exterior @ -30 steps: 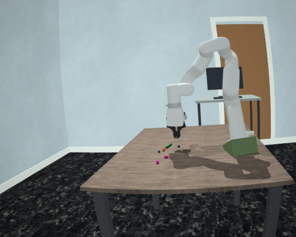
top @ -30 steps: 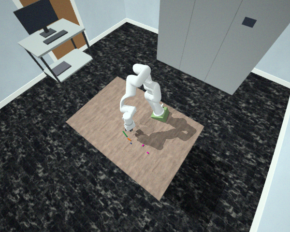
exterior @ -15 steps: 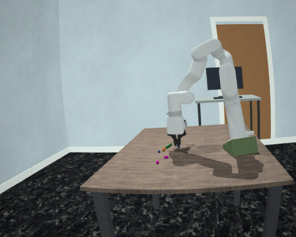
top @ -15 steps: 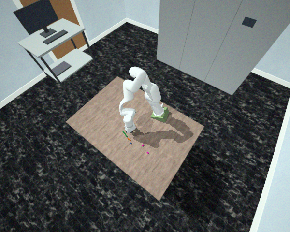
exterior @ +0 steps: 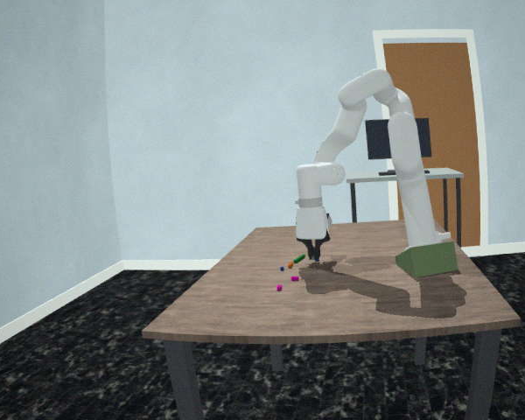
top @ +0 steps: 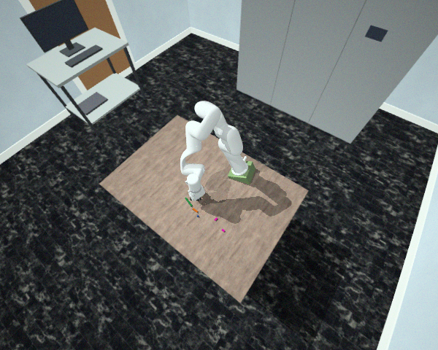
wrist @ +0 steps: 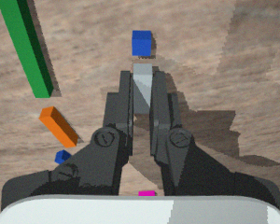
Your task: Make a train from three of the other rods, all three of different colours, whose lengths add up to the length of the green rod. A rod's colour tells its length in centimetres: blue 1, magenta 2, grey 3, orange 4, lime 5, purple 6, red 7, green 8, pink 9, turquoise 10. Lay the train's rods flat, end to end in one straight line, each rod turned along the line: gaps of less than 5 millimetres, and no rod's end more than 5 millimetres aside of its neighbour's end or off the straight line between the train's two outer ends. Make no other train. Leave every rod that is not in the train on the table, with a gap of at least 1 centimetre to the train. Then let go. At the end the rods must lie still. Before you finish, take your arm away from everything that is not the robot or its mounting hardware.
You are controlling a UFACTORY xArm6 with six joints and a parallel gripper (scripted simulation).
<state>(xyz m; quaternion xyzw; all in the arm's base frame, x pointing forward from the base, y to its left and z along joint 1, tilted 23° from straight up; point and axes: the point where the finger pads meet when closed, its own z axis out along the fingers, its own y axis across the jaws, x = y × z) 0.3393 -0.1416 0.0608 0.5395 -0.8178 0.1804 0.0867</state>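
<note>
Right now the grey rod is 2 cm below my hand. Also, from my hand: green rod 5 cm ahead, 5 cm to the right, 3 cm below; orange rod 8 cm ahead, 2 cm to the left, 3 cm below.
</note>
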